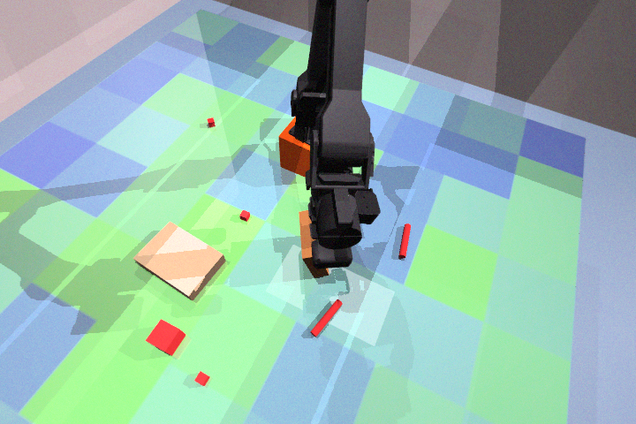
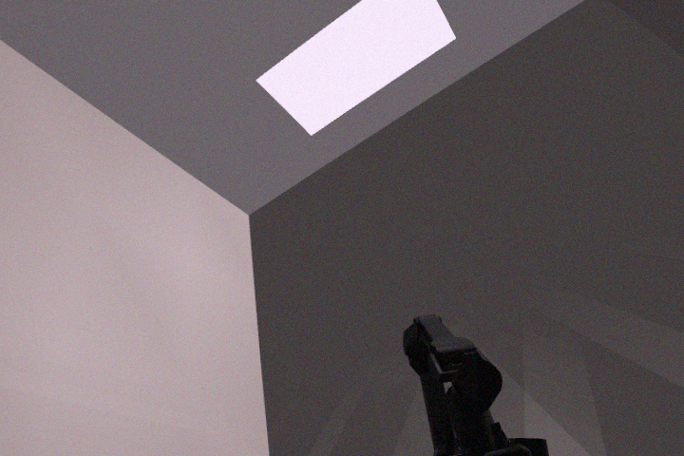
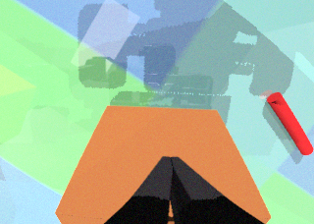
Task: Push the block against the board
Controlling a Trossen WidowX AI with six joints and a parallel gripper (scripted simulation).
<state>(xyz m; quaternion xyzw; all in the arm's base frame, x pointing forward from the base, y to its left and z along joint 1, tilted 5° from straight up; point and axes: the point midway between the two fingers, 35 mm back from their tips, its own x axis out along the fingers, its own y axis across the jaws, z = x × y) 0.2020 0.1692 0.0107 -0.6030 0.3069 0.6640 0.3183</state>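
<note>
The orange square block lies 3 cm below my gripper tip, 1 cm to the right of it and 1 cm ahead of it. Also, from my gripper tip: pale beige board: 23 cm to the right, 17 cm ahead, 6 cm below.
</note>
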